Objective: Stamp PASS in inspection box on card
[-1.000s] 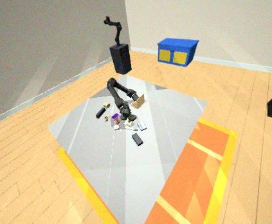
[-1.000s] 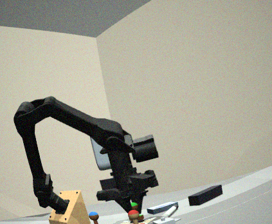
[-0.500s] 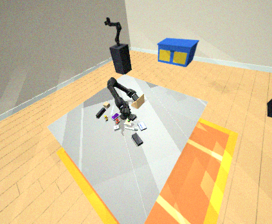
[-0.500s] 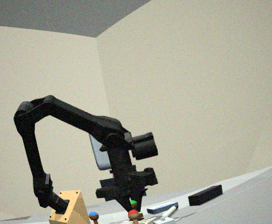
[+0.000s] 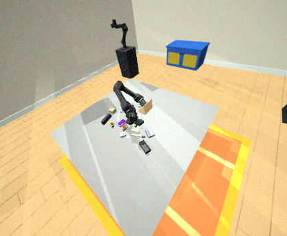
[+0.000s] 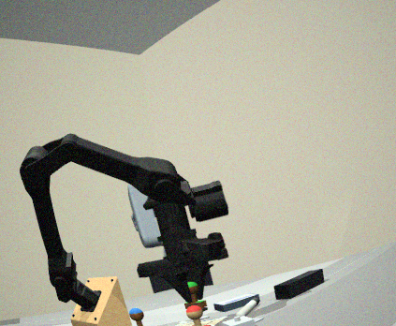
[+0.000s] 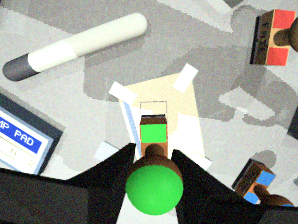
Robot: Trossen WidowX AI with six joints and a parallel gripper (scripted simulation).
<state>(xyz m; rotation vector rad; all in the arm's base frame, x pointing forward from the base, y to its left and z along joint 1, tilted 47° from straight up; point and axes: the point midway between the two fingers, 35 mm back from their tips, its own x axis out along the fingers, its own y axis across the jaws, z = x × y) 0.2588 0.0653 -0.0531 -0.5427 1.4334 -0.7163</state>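
My gripper tip is now 6 cm short of the white rod, 9 cm to the right of it and 5 cm above it. From my gripper tip the other things lie so: blue-knobbed stamp 6 cm behind, 11 cm to the right, 3 cm below; then red-knobbed stamp 8 cm ahead, 9 cm to the right, 3 cm below; then green-knobbed PASS stamp right at my gripper tip.
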